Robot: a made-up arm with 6 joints.
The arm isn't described. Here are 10 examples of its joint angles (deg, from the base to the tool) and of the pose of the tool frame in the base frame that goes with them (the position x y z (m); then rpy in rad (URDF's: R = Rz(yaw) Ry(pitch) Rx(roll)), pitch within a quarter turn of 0, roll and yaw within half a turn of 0).
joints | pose
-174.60 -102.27 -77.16 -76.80 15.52 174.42 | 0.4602 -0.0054 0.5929 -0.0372 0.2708 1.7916
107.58 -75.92 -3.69 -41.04 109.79 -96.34 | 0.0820 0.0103 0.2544 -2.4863 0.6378 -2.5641
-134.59 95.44 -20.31 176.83 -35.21 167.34 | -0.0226 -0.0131 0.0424 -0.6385 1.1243 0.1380
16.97 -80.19 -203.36 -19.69 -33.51 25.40 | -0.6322 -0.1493 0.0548 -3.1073 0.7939 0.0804
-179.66 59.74 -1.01 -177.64 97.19 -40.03 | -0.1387 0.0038 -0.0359 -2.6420 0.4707 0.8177
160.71 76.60 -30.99 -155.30 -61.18 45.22 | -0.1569 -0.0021 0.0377 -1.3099 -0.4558 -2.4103
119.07 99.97 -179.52 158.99 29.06 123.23 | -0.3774 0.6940 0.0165 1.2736 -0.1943 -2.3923
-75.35 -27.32 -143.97 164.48 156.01 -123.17 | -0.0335 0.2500 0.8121 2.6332 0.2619 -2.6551
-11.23 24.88 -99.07 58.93 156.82 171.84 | 0.4650 0.0075 0.4358 1.5095 -0.4568 -2.0842
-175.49 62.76 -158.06 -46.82 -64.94 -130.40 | -0.6140 -0.1413 0.4696 -0.4469 0.7557 -2.6062
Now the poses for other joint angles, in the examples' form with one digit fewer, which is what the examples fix.
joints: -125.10 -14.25 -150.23 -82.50 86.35 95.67
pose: -0.094 0.034 0.952 -1.544 -0.170 1.097
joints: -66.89 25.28 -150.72 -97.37 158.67 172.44
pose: 0.042 -0.382 0.694 -2.109 0.201 0.715
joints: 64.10 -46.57 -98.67 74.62 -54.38 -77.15
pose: 0.052 -0.181 0.792 -0.852 -0.419 -2.170
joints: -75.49 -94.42 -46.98 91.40 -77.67 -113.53
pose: -0.183 0.240 0.455 -1.248 -1.072 1.692
